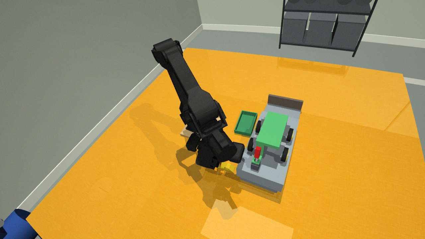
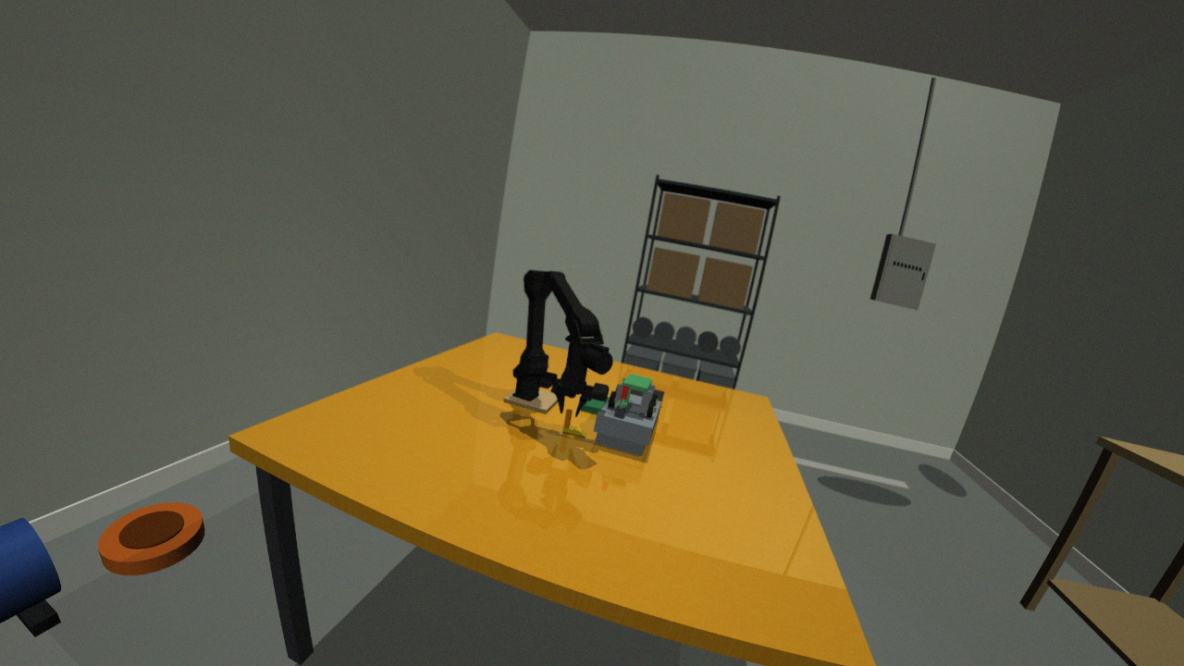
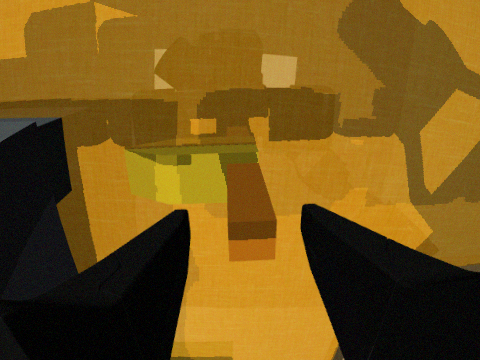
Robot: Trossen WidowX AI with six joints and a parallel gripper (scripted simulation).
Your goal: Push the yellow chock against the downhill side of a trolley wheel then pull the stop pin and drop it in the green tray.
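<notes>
My gripper tip is 30 mm above the yellow chock and 20 mm short of it. The rest, counted from my gripper tip: grey ramp 140 mm ahead, 130 mm to the left, 10 mm below; then red-headed stop pin 130 mm ahead, 80 mm above, 30 mm to the left; then green-topped trolley 150 mm ahead, 130 mm to the left, 60 mm above.
</notes>
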